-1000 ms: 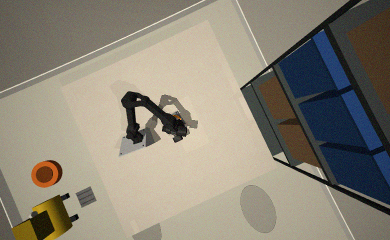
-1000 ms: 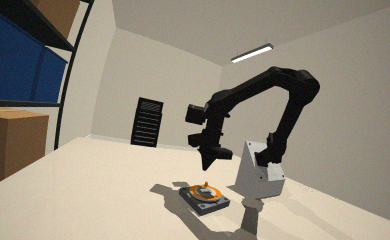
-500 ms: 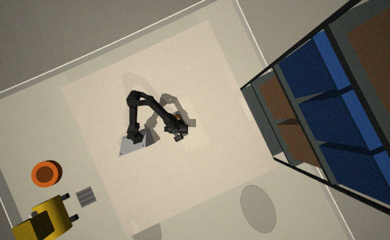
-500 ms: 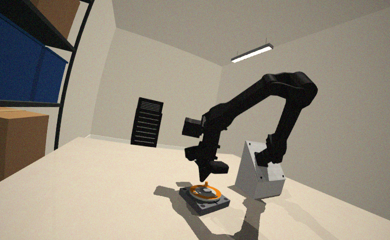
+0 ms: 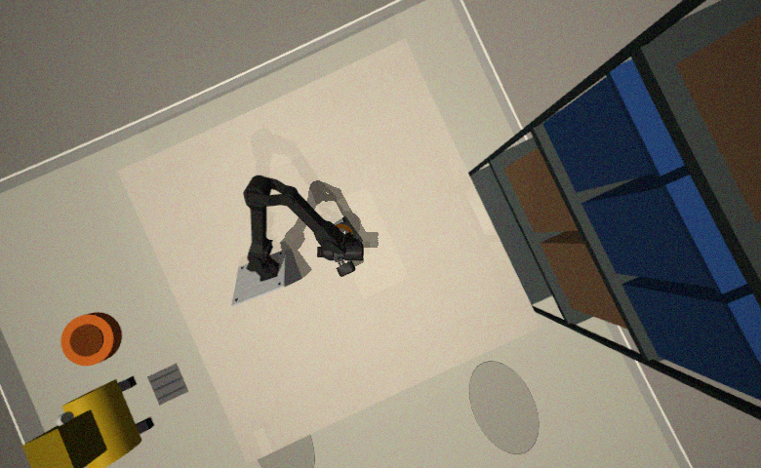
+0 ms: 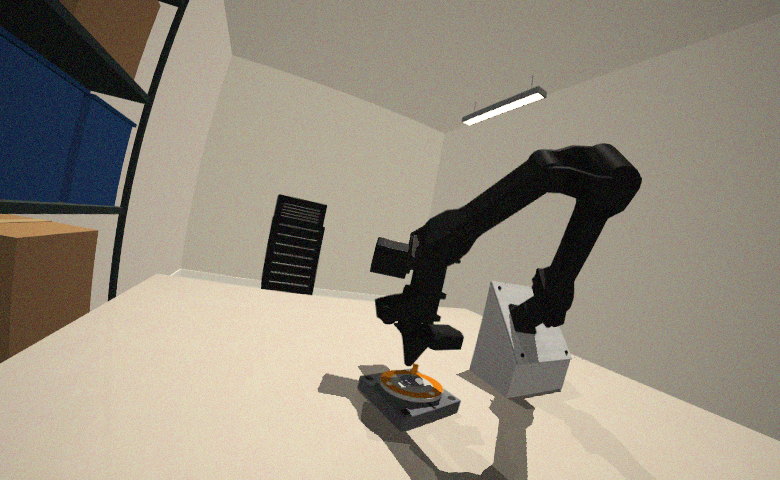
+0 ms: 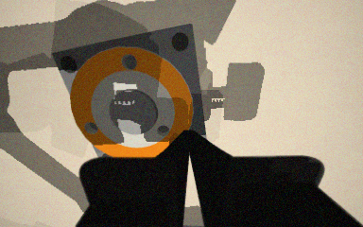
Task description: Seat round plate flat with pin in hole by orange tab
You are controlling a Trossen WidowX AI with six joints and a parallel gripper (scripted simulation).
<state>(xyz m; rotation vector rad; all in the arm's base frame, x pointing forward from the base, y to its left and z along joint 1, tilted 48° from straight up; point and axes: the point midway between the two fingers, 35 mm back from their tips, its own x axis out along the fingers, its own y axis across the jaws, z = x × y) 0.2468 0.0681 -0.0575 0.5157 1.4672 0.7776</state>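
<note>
The round plate lies 30 mm to the left of my gripper tip and 10 mm below it.
</note>
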